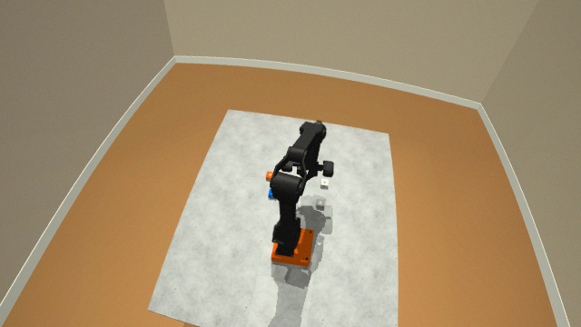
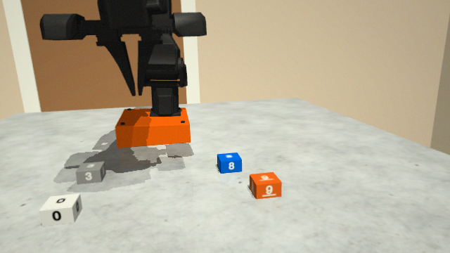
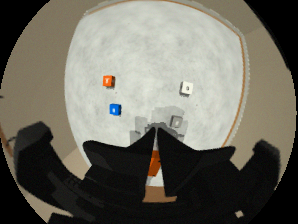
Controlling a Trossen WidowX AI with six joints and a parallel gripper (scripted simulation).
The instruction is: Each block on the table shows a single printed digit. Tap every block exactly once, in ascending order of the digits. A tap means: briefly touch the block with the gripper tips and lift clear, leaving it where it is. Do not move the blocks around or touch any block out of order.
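The blue block lies 20 mm behind my gripper tip, 120 mm to the left of it and 110 mm below it. The rest, counted from my gripper tip: grey block (20 mm behind, 80 mm to the right, 110 mm below); orange block (70 mm ahead, 160 mm to the left, 110 mm below); white block (80 mm ahead, 80 mm to the right, 110 mm below).
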